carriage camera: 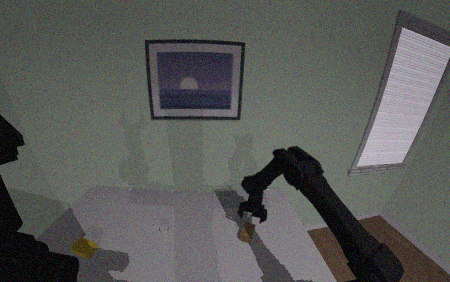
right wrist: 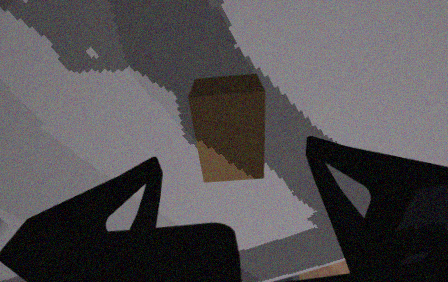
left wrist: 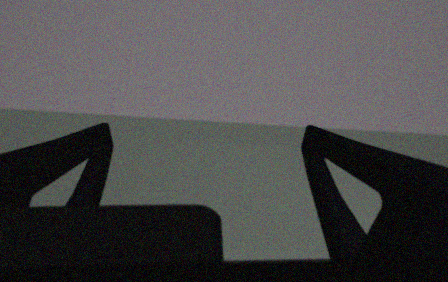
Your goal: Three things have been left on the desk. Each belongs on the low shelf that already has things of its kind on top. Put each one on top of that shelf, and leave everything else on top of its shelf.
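Frame: origin at the left arm's base, x ahead, y left, z up, level; millimetres.
Seen in the pictures: left gripper, between the fingertips: [left wrist: 209,135]; right gripper, between the fingertips: [carriage camera: 250,220] [right wrist: 231,155].
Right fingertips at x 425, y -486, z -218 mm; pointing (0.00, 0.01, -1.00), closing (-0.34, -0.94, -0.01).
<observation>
Pixels of each thing's top centre, then the offset from my right fingertips to it. "pt": a spot on its surface instead. Level surfaces: height alone.
- brown block, centre of its top: [right wrist: 230,142] [carriage camera: 248,229] dy +10, dx -21, dz -49 mm
- pale desk, height of its surface: dz -99 mm
- yellow block, centre of its top: [carriage camera: 82,245] dy +828, dx -167, dz -54 mm
- window, a spot on its surface: [carriage camera: 410,100] pt dy -1530, dx +483, dz +691 mm
- brown floor, height of its surface: dz -819 mm
A brown block [carriage camera: 246,233] [right wrist: 230,130] stands on the pale desk [carriage camera: 150,250] [right wrist: 350,75], partly in shadow. My right gripper [carriage camera: 252,218] [right wrist: 231,155] is open and hangs above the block; in the right wrist view the block shows between and beyond the fingertips, not gripped. A yellow block [carriage camera: 84,247] sits on the desk at the lower left. A faint, small thing [carriage camera: 164,229], perhaps clear, shows on the desk between the two; its shape is hard to tell. My left gripper [left wrist: 209,135] is open and empty, facing the wall. The low shelves do not show.
The dark left arm [carriage camera: 30,255] stands at the left edge of the carriage view. A green wall [carriage camera: 300,75] with a framed picture [carriage camera: 195,114] rises behind the desk. A window [carriage camera: 410,100] is at the right, above a brown floor [carriage camera: 380,235] beside the desk's right edge.
</observation>
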